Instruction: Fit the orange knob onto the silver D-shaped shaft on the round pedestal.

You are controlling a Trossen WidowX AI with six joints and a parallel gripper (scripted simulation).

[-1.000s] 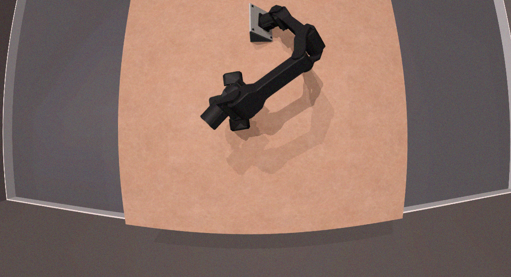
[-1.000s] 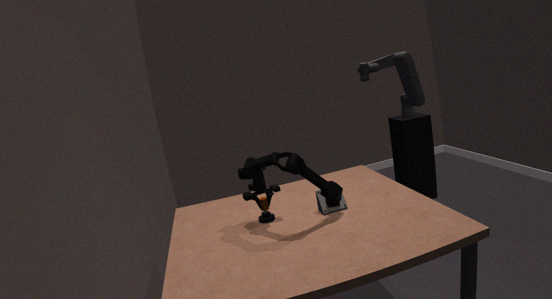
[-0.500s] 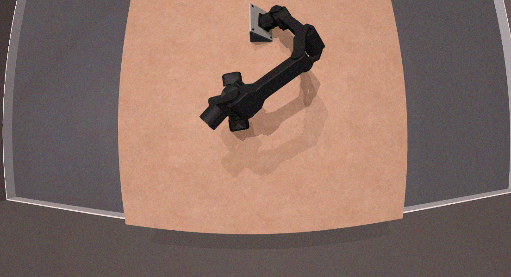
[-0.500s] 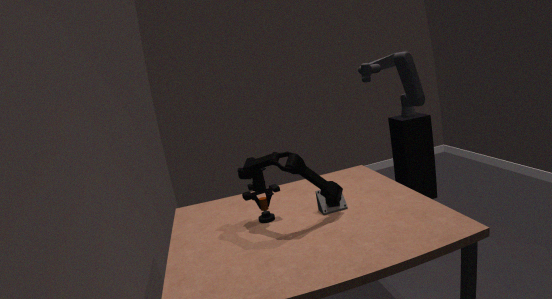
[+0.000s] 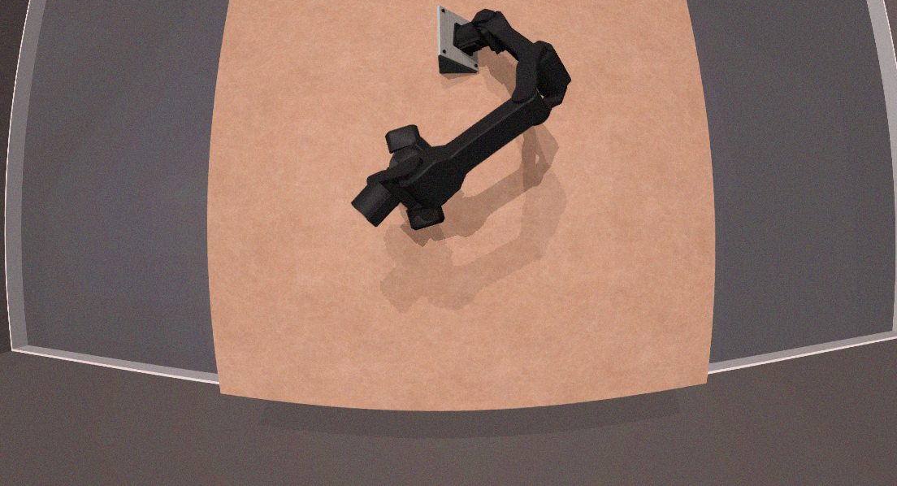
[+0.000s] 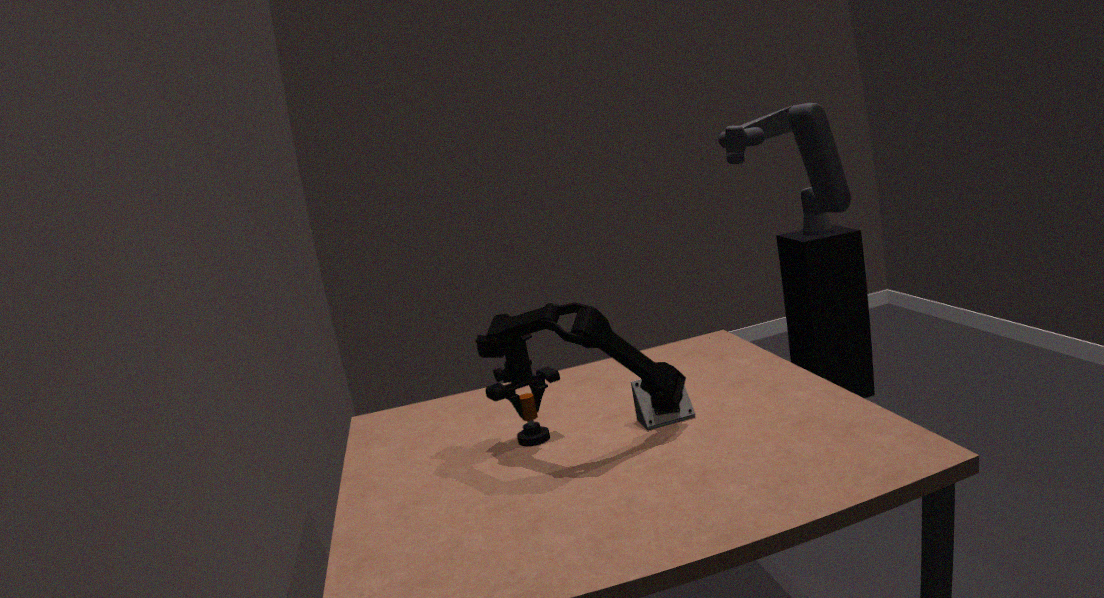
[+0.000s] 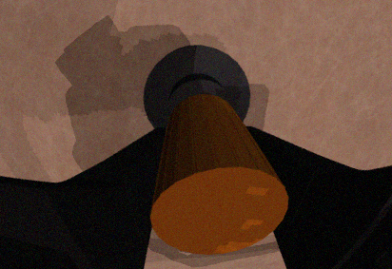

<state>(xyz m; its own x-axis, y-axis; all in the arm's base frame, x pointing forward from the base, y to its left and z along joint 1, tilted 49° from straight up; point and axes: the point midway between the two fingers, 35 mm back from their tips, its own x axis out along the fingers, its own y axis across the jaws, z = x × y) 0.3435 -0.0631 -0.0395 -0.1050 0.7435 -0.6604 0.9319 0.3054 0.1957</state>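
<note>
My gripper tip is now 40 mm above the round black pedestal. Round my gripper tip: orange knob: 40 mm above.
</note>
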